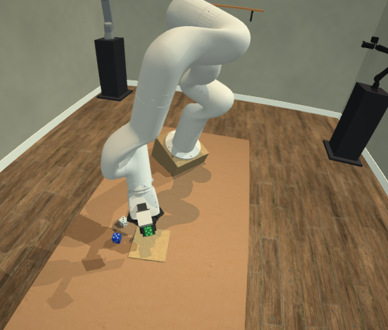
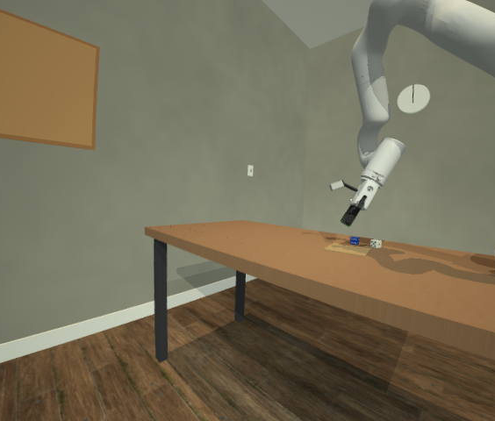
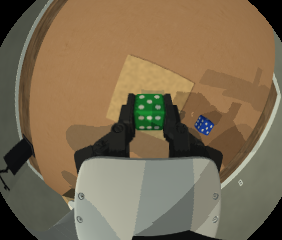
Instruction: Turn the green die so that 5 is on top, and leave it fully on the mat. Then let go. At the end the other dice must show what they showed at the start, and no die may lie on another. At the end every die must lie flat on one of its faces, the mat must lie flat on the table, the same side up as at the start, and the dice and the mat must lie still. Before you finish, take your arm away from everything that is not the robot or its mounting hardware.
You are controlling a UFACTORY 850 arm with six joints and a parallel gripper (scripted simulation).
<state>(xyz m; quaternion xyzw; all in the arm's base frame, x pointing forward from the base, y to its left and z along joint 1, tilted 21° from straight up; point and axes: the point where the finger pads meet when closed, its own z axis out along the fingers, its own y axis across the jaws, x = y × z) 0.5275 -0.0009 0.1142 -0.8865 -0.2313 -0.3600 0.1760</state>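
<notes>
Right now my hand is 10 mm above the green die. Round my hand: blue die (20 mm ahead, 130 mm to the right, 100 mm below); then tan mat (10 mm behind, 110 mm below); then white die (60 mm behind, 140 mm to the right, 100 mm below).
</notes>
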